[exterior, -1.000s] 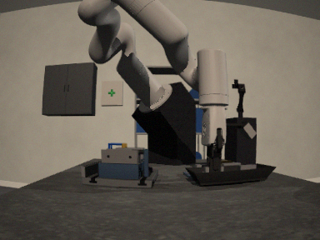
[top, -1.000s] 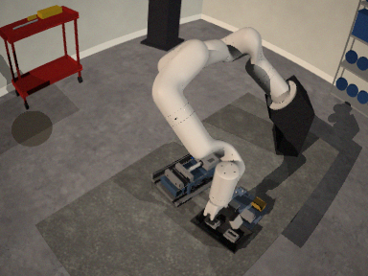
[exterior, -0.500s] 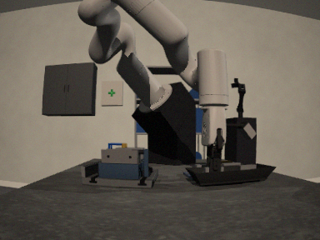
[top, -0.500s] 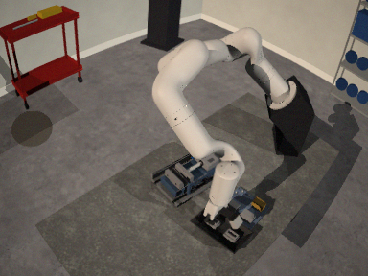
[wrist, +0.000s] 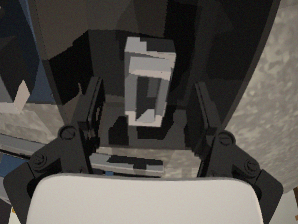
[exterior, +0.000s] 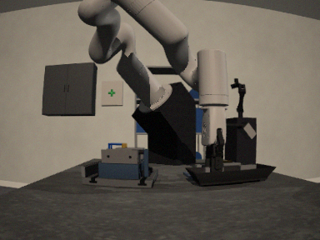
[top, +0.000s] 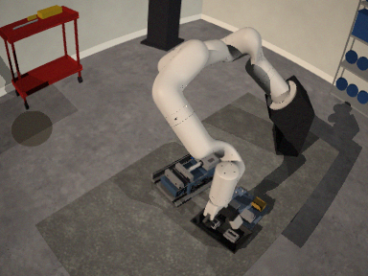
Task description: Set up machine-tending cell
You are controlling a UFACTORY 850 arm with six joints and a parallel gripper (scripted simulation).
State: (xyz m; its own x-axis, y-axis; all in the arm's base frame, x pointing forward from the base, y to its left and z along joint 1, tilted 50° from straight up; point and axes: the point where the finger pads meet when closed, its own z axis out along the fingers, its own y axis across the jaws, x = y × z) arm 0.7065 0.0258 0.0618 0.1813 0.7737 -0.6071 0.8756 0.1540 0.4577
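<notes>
My hand is 20 cm past the brass blank, 14 cm to the right of it and 3 cm above it. The rest, counted from my hand: vise (21 cm to the right, 17 cm behind, 2 cm below).
</notes>
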